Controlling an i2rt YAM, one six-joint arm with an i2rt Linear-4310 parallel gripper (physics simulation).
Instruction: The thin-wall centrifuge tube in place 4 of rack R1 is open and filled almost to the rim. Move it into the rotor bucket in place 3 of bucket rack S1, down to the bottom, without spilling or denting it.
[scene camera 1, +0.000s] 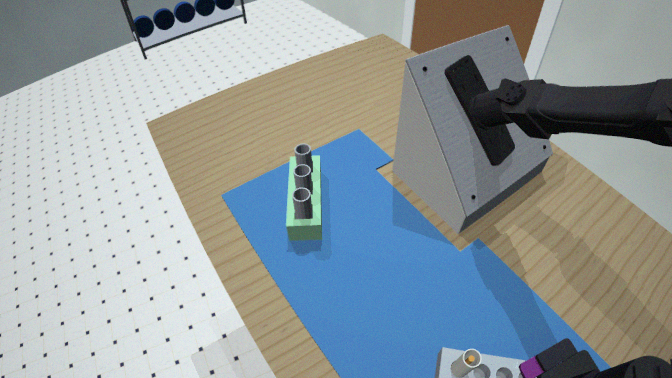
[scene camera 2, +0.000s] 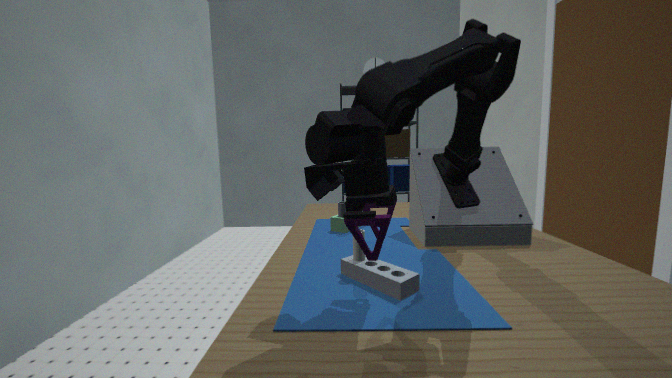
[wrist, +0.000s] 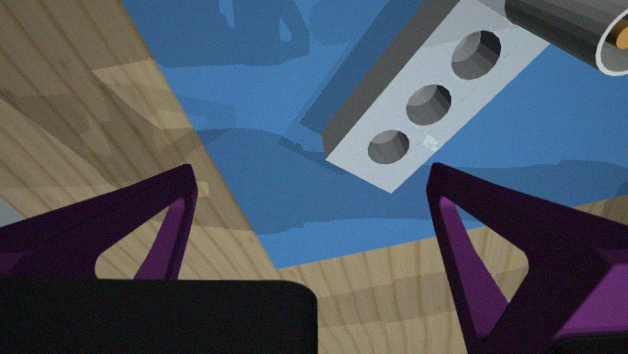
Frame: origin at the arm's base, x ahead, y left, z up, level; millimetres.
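Seen in the pictures: gripper, fingertip midpoint: (scene camera 2: 377, 248) (wrist: 312, 176); arm's base, link origin: (scene camera 1: 480, 111) (scene camera 2: 454, 179).
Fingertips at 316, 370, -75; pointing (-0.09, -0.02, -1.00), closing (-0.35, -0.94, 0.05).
Note:
Pixels of each thing's middle, then the offset from my fingertips to it, as dx, dy, dz. Level surfaces: height alone.
- open thin-wall tube, body centre: (wrist: 553, 6) (scene camera 1: 462, 366) (scene camera 2: 359, 251) +13, -118, -44
- grey rack R1, body centre: (wrist: 440, 70) (scene camera 2: 377, 273) -17, -78, -78
- green bucket rack S1, body centre: (scene camera 1: 305, 195) (scene camera 2: 351, 219) -23, -524, -72
- blue mat, surface height: dz -95
- wooden table, surface height: dz -98
The open thin-wall tube (scene camera 1: 460, 367) (scene camera 2: 357, 251) (wrist: 560, 31) stands upright in an end hole of the grey rack R1 (scene camera 2: 369, 278) (wrist: 377, 173); orange shows inside its mouth. The other three holes are empty. My gripper (scene camera 2: 372, 257) (wrist: 312, 176) is open, with nothing between its fingers. It hangs above the rack; in the wrist view the tube is at the upper right, outside the fingers. The green bucket rack S1 (scene camera 1: 304, 233) (scene camera 2: 338, 225) holds three dark, upright, open buckets (scene camera 1: 302, 210) (scene camera 2: 342, 209). Place numbers cannot be read.
Both racks stand on a blue mat (scene camera 1: 395, 280) (scene camera 2: 320, 310) (wrist: 560, 125) on the wooden table (scene camera 1: 225, 120) (scene camera 2: 550, 300). The grey sloped arm base (scene camera 1: 430, 165) (scene camera 2: 477, 235) stands along the mat's right side. A shelf unit (scene camera 1: 195, 36) stands beyond the table.

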